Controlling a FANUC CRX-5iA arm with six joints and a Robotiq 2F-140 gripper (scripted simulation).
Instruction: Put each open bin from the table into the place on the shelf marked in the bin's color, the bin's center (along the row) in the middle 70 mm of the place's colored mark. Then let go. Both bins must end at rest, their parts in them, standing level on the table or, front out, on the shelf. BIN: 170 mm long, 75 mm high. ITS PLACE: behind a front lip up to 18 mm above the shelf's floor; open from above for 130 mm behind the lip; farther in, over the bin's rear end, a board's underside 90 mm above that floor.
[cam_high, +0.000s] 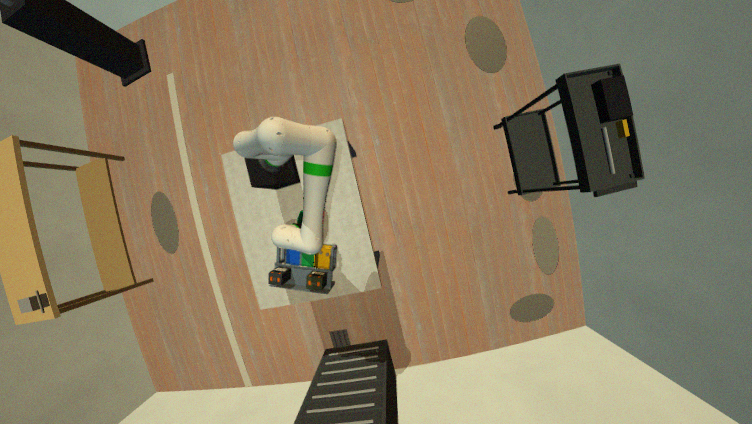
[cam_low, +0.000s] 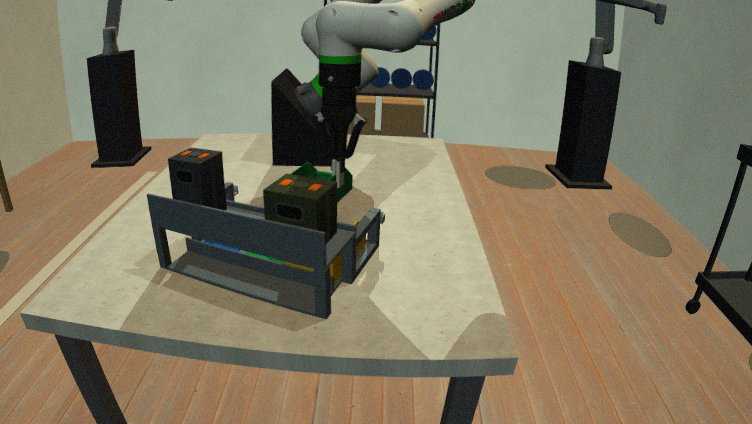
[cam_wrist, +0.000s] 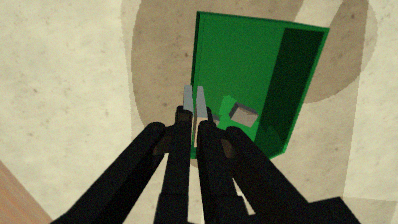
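Right now my hand is 2 cm past the green bin, 4 cm to the left of it and 4 cm above it. The rest, counted from my hand: yellow bin (23 cm ahead, 2 cm to the right, 6 cm below).
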